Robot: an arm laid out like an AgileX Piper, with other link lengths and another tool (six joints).
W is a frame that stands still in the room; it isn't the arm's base.
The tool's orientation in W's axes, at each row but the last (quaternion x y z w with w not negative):
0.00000, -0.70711, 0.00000, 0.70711
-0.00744, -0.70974, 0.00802, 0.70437
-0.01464, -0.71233, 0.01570, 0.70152
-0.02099, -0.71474, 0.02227, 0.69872
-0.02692, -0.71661, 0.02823, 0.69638
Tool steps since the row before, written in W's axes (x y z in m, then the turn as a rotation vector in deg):
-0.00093, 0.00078, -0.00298, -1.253, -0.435, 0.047
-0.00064, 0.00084, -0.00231, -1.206, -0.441, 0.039
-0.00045, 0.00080, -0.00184, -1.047, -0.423, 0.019
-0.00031, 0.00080, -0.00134, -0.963, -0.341, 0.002
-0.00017, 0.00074, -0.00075, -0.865, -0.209, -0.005
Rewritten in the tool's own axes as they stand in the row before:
-0.00298, 0.00078, 0.00093, 0.047, -0.435, 1.253
-0.00229, 0.00089, 0.00066, 0.039, -0.441, 1.206
-0.00180, 0.00088, 0.00048, 0.017, -0.422, 1.047
-0.00128, 0.00088, 0.00034, 0.003, -0.339, 0.964
-0.00068, 0.00080, 0.00019, 0.004, -0.207, 0.865

